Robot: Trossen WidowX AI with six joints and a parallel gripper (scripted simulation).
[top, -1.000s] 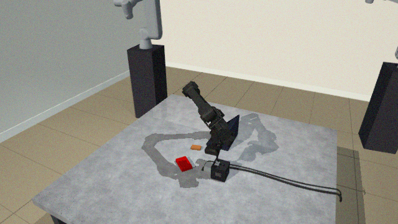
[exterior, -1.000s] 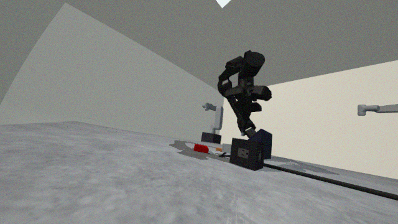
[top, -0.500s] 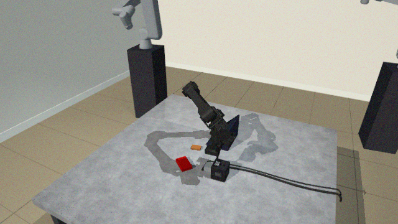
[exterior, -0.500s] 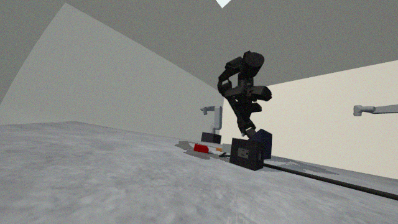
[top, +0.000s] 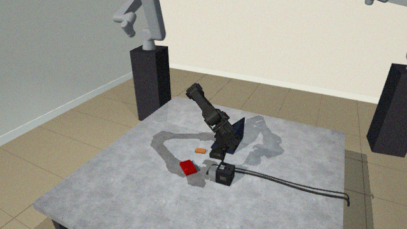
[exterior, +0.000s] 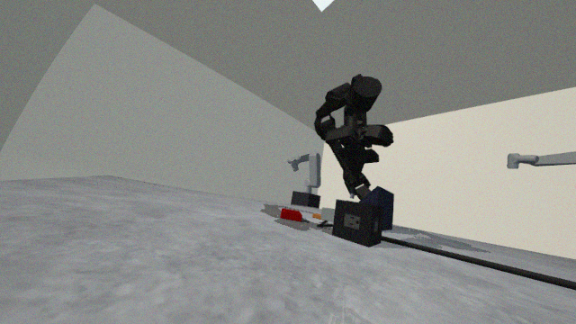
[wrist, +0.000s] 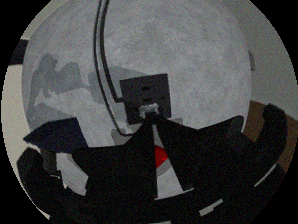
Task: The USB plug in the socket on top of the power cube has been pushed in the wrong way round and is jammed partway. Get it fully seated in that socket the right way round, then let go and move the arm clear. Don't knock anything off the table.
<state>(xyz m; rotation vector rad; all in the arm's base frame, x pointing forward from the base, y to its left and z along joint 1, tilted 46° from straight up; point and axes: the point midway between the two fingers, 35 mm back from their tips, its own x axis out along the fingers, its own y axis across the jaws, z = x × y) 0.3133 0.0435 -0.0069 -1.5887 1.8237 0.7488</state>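
The USB plug is 20 mm below my gripper tip. From my gripper tip the other things lie so: orange block (180 mm to the right, 180 mm behind, 120 mm below); red flat block (190 mm to the right, 110 mm below, 20 mm behind).
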